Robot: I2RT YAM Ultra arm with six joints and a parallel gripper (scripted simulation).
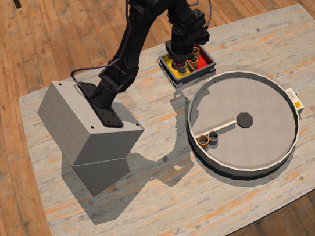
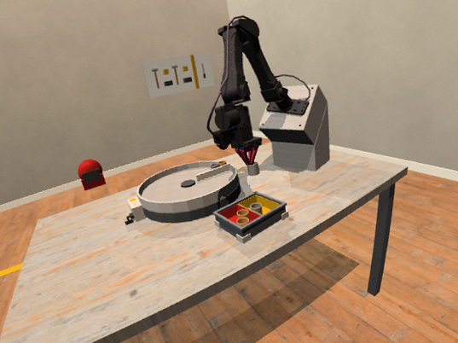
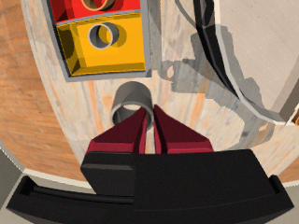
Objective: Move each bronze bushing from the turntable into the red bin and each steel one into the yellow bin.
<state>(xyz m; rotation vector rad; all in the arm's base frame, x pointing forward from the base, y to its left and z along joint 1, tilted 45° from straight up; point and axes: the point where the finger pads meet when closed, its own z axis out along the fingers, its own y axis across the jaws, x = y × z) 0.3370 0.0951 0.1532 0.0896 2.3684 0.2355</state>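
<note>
Now: the yellow bin 140 mm below my hand, 80 mm to the left of it and 40 mm ahead of it. From my hand the other things lie so: red bin 140 mm below, 130 mm ahead, 80 mm to the left; then turntable 280 mm to the right, 120 mm ahead, 100 mm below; then two-part bin tray 130 mm below, 80 mm to the left, 80 mm ahead.
</note>
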